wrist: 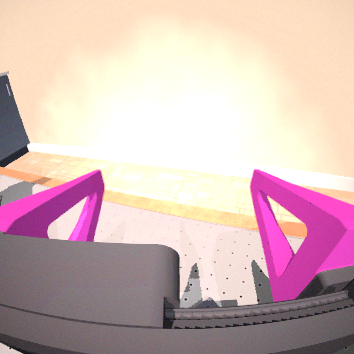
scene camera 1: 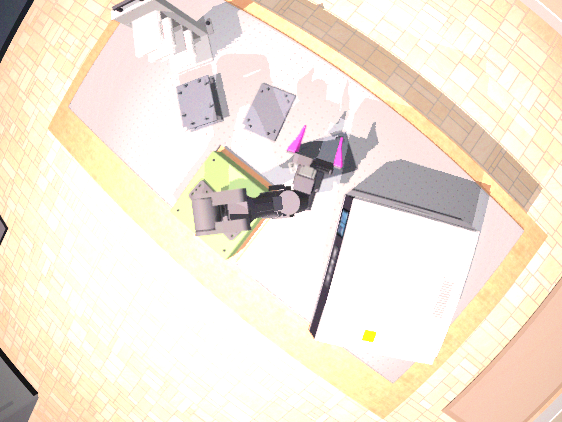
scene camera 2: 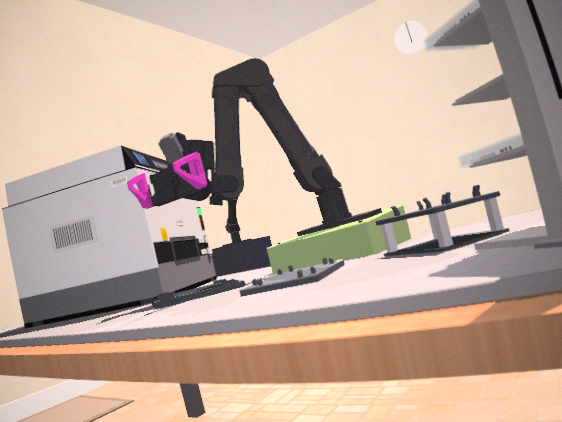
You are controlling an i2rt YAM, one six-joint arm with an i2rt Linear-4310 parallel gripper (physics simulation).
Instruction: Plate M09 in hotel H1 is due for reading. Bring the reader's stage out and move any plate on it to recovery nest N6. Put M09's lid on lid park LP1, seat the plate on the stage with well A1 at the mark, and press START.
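Seen in the pictures: gripper, between the fingertips: (wrist: 176, 177) (scene camera 1: 323, 131) (scene camera 2: 150, 176); arm's base, origin of its link: (scene camera 2: 338, 224).
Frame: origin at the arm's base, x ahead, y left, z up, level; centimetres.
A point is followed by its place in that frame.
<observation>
The reader (scene camera 1: 395, 275) {x 28.8, y -46.6, z 27.3 cm} (scene camera 2: 85, 240) {x 40.8, y -37.8, z 9.3 cm} is a large white box; a dark opening shows in its front in the scene camera 2 view, and no extended stage shows. The hotel (scene camera 2: 530, 125) {x 39.3, y 48.9, z 4.4 cm} (scene camera 1: 175, 15) {x 38.0, y 48.1, z 18.8 cm} is a grey rack. A clear plate (scene camera 2: 500, 151) {x 33.3, y 44.4, z 3.2 cm} sits on its lower shelf and another plate (scene camera 2: 465, 19) {x 34.2, y 45.1, z 18.5 cm} on its top shelf; I cannot read their labels surely. My gripper (scene camera 1: 323, 131) {x 40.0, y -9.6, z 15.7 cm} (scene camera 2: 166, 181) (wrist: 176, 177) {x 40.0, y -9.6, z 15.7 cm} is open and empty, raised above the table before the reader. Under it, a flat dark holder (scene camera 2: 200, 292) {x 36.8, y -7.1, z -6.0 cm} lies partly hidden. Which holder is N6 or LP1 cannot be told.
A flat grey pegged holder (scene camera 1: 270, 111) {x 32.5, y 10.0, z -6.0 cm} (scene camera 2: 295, 281) {x 38.8, y 16.0, z -6.3 cm} lies between the gripper and a raised pegged platform (scene camera 1: 197, 102) {x 19.5, y 29.3, z -0.9 cm} (scene camera 2: 440, 209) {x 27.9, y 34.0, z -1.5 cm}. The arm stands on a green base (scene camera 1: 216, 170) {x 8.5, y 8.5, z -0.5 cm} (scene camera 2: 325, 245) {x 13.1, y 4.2, z -3.4 cm}. A dark box (scene camera 2: 242, 255) with a stalk stands beside the reader.
</observation>
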